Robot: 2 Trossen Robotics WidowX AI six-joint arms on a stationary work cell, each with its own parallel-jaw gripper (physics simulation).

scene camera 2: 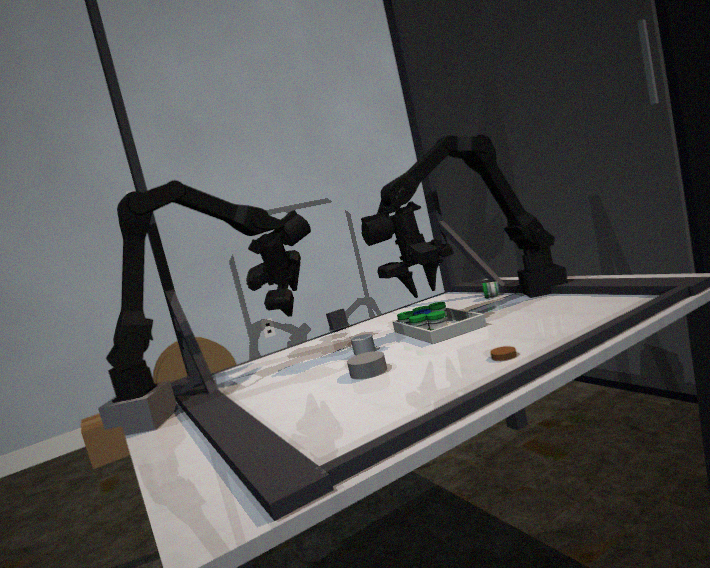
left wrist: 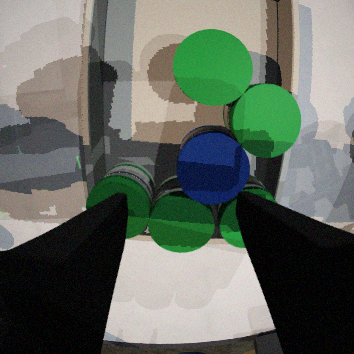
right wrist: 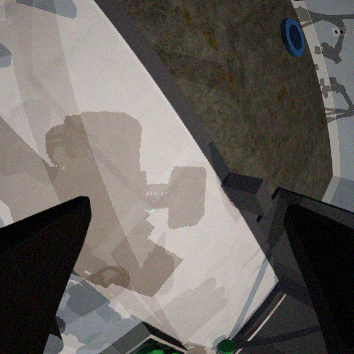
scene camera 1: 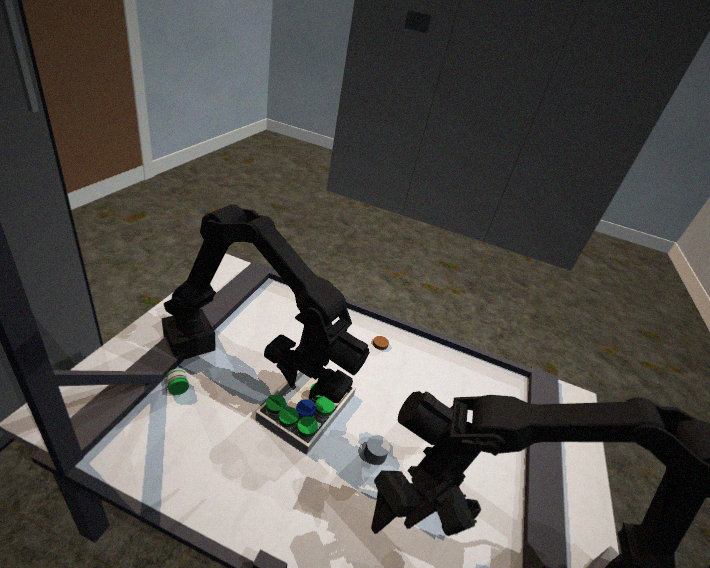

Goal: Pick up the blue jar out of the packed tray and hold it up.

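Where they show: left gripper, fingertip midpoint: (scene camera 2: 425,294) (left wrist: 182,202) (scene camera 1: 301,391); right gripper, fingertip midpoint: (scene camera 2: 292,302) (right wrist: 191,211) (scene camera 1: 390,528); left arm's base at its link origin: (scene camera 2: 540,269) (scene camera 1: 188,325); right arm's base at its link origin: (scene camera 2: 135,393).
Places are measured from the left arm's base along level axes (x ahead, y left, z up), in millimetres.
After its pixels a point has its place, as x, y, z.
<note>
The blue jar (scene camera 1: 306,408) @(337, 152, -15) (scene camera 2: 421,309) (left wrist: 213,167) @(333, 155, -15) stands lid up among several green-lidded jars (scene camera 1: 287,415) @(335, 107, -15) (left wrist: 212,66) @(304, 204, -15) in the shallow tray (scene camera 1: 282,433) @(352, 89, -45) (scene camera 2: 414,331) @(361, 226, -42) (left wrist: 97,40) @(227, 192, -46). Green lids surround it closely on several sides. My left gripper (scene camera 1: 304,390) @(318, 145, 24) (scene camera 2: 424,293) @(318, 145, 24) (left wrist: 182,202) @(318, 145, 24) is partly open and empty, pointing down above the tray. In the left wrist view the blue lid lies just past the fingertips, nearer the right-hand finger. In scene camera 2 green lids partly hide it. My right gripper (scene camera 1: 408,527) (scene camera 2: 271,299) (right wrist: 191,211) @(651, 124, 69) is wide open and empty, away from the tray.
A green-lidded jar (scene camera 1: 177,382) @(148, -68, -20) (scene camera 2: 490,289) @(132, -44, -35) lies on its side near the left arm's base. An orange-brown disc (scene camera 1: 380,341) @(209, 465, -48) (scene camera 2: 503,353) @(212, 486, -48) lies beyond the tray in scene camera 1. A wide grey cylinder (scene camera 2: 367,365) @(458, 441, -35) and a narrower one (scene camera 2: 362,343) @(479, 275, -33) stand between tray and right arm.
</note>
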